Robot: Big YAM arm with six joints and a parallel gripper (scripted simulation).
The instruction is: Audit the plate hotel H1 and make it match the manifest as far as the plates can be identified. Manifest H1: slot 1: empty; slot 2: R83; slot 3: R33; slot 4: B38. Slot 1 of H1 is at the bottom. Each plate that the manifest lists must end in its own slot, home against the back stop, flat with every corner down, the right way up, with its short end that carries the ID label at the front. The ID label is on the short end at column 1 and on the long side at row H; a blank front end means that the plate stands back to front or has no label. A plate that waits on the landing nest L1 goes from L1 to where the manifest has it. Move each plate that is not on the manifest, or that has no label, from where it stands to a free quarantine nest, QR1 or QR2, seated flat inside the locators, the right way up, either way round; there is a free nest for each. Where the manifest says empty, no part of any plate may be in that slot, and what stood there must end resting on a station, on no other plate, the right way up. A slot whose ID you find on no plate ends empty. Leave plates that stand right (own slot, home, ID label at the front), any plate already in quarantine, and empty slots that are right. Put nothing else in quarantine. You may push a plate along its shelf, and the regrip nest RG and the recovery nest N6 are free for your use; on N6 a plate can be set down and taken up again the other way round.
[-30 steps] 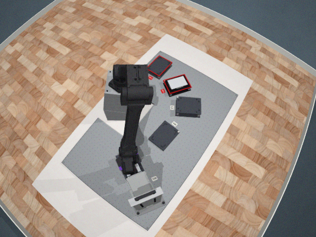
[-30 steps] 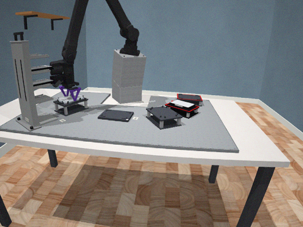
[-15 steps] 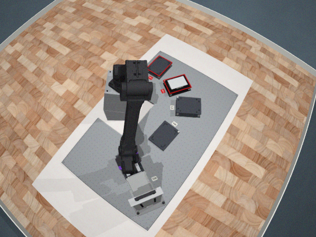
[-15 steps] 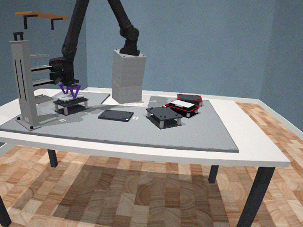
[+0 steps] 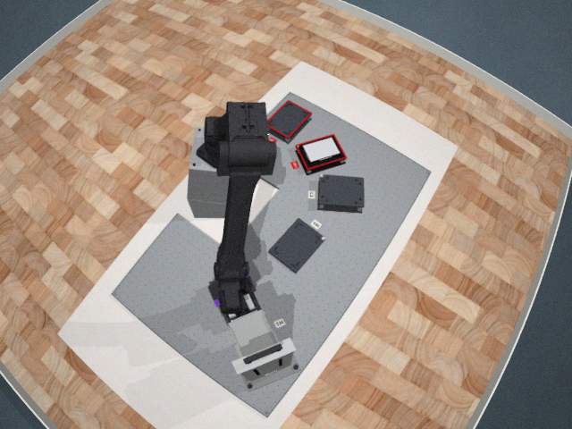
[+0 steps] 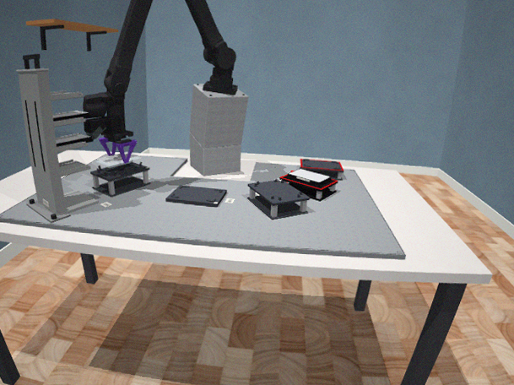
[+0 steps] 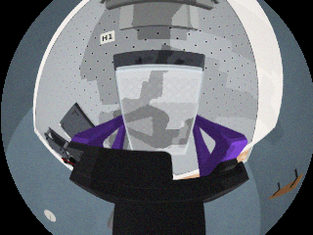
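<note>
Now: hand 40 mm above the regrip nest RG. The rest, counted from my hand: plate hotel H1: 220 mm ahead, 130 mm to the right, 100 mm above; flat pad N6: 280 mm to the left, 90 mm below, 50 mm ahead; white plate: right at my hand.
</note>
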